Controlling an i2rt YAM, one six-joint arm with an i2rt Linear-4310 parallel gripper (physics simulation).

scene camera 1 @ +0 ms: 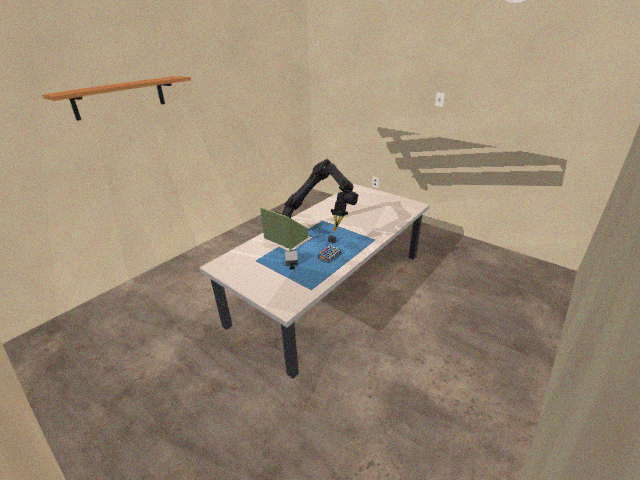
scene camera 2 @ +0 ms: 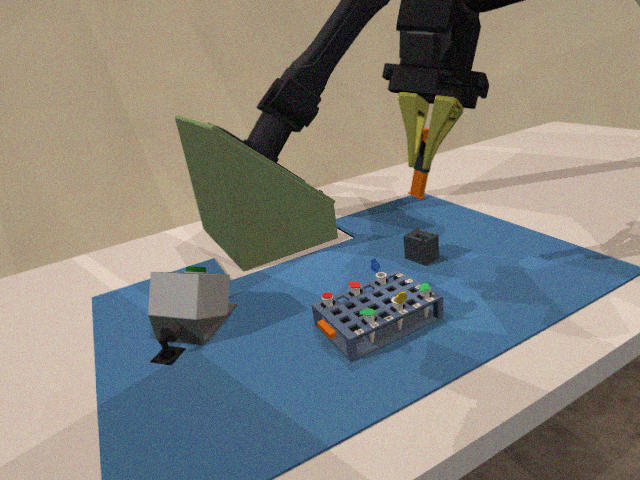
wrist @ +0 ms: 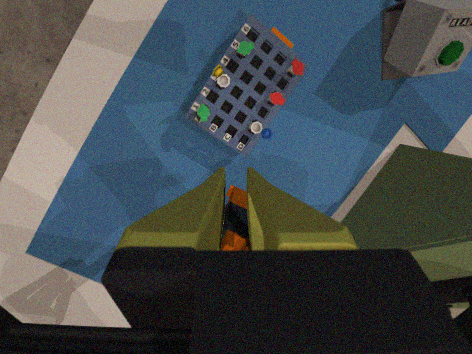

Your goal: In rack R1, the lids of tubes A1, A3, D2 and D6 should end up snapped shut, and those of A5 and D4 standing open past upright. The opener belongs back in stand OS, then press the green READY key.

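Frame: origin at the arm's base, x ahead, y left, z up, level; millimetres.
Seen in the pictures: gripper, fingertip midpoint: (scene camera 1: 336, 227) (scene camera 2: 417, 168) (wrist: 236, 176); arm's base, link origin: (scene camera 1: 285, 218) (scene camera 2: 256, 158).
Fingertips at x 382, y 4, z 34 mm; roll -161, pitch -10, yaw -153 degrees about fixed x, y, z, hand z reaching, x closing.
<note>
Offsets run from my fingertips to a thing's top centre. "pt": to the spot under its first point. Level surfaces: height alone.
My gripper (scene camera 1: 337, 224) (scene camera 2: 419, 168) (wrist: 236, 176) is shut on the orange-and-black opener {dz +37, dx -14, dy +24 mm} (scene camera 2: 418, 184) (wrist: 237, 196), high beyond the dark stand OS {dz -133, dx -80, dy +87 mm} (scene camera 1: 332, 239) (scene camera 2: 421, 248). In rack R1 {dz -115, dx -11, dy -71 mm} (scene camera 1: 323, 258) (scene camera 2: 353, 348), A1's green lid {dz -131, dx +25, dy -23 mm} (scene camera 2: 424, 287) (wrist: 203, 112) and A5's green lid {dz -131, dx +14, dy -100 mm} (scene camera 2: 367, 312) (wrist: 245, 48) lie over their tubes. A3's yellow lid {dz -115, dx +28, dy -65 mm} (scene camera 2: 400, 297) (wrist: 218, 71) stands raised; D2's blue lid {dz -119, dx -44, dy -34 mm} (scene camera 2: 375, 265) (wrist: 266, 133) hangs open outward. D4's red lid {dz -131, dx -41, dy -73 mm} (scene camera 2: 354, 284) (wrist: 277, 98) and D6's red lid {dz -127, dx -45, dy -111 mm} (scene camera 2: 327, 296) (wrist: 298, 67) cover their tubes; whether covering lids are snapped is unclear. READY key {dz -89, dx -179, dy -230 mm} (scene camera 2: 195, 269) (wrist: 451, 52) is green.
The grey key box {pt dz -120, dx -158, dy -259 mm} (scene camera 1: 291, 257) (scene camera 2: 178, 295) (wrist: 415, 37) stands left of the rack in scene camera 2. A tall green panel (scene camera 1: 284, 229) (scene camera 2: 268, 206) (wrist: 420, 200) stands behind, near the arm's base. A blue mat {dz -173 mm} (scene camera 1: 310, 279) (scene camera 2: 248, 413) (wrist: 135, 125) covers part of the table.
</note>
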